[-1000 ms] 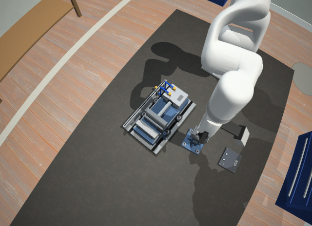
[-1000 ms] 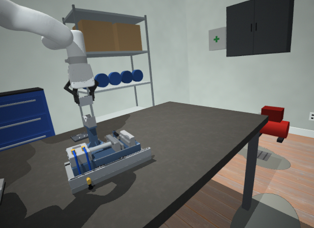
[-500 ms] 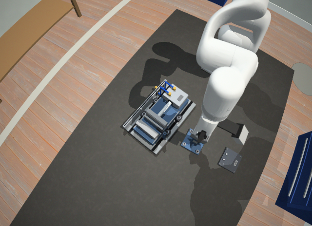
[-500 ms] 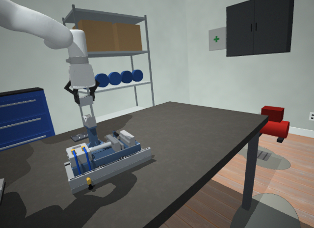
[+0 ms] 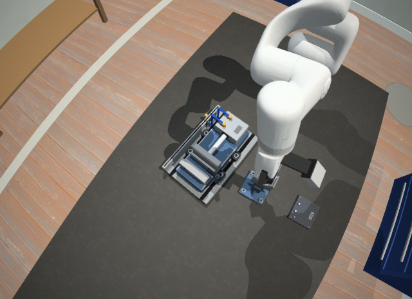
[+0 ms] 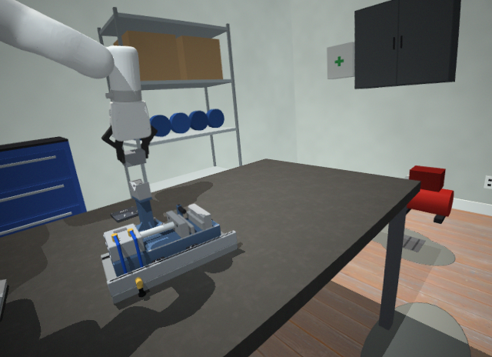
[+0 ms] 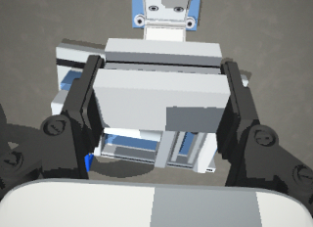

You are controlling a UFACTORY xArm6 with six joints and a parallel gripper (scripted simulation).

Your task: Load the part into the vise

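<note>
The part lies 1 cm to the left of my hand and 1 cm below it. The rest, counted from my hand: white cylinder rod (6 cm behind, 17 cm to the right, 17 cm below); moving jaw (18 cm to the right, 17 cm below); work stop (4 cm ahead, 15 cm to the right, 16 cm below).
</note>
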